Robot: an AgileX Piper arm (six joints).
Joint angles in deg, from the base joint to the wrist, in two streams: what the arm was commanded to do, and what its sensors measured. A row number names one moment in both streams.
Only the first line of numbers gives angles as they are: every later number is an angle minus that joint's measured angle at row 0.
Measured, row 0:
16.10, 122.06, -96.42, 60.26, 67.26, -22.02
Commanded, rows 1 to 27:
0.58, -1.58, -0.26, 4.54, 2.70, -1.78
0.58, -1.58, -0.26, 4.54, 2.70, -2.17
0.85, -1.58, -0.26, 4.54, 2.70, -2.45
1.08, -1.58, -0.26, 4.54, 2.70, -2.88
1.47, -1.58, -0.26, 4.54, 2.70, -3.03
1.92, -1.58, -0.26, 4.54, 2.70, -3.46
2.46, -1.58, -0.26, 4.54, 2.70, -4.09
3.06, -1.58, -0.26, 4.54, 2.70, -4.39
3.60, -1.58, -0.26, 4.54, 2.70, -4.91
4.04, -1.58, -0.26, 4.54, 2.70, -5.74
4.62, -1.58, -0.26, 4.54, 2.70, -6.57
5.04, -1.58, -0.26, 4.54, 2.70, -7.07
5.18, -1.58, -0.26, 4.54, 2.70, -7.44
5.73, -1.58, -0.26, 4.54, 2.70, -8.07
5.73, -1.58, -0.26, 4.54, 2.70, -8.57
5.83, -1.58, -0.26, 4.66, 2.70, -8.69
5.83, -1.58, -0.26, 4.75, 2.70, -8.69
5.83, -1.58, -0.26, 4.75, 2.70, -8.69
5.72, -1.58, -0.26, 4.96, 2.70, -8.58
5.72, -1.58, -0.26, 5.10, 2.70, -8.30
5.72, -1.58, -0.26, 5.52, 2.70, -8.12
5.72, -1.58, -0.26, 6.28, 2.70, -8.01
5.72, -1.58, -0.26, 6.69, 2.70, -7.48
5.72, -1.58, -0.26, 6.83, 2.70, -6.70
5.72, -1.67, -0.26, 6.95, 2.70, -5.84
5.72, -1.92, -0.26, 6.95, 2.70, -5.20
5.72, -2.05, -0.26, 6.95, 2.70, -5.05
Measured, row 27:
3.28, 0.00, 0.00, -0.82, -4.25, -5.81
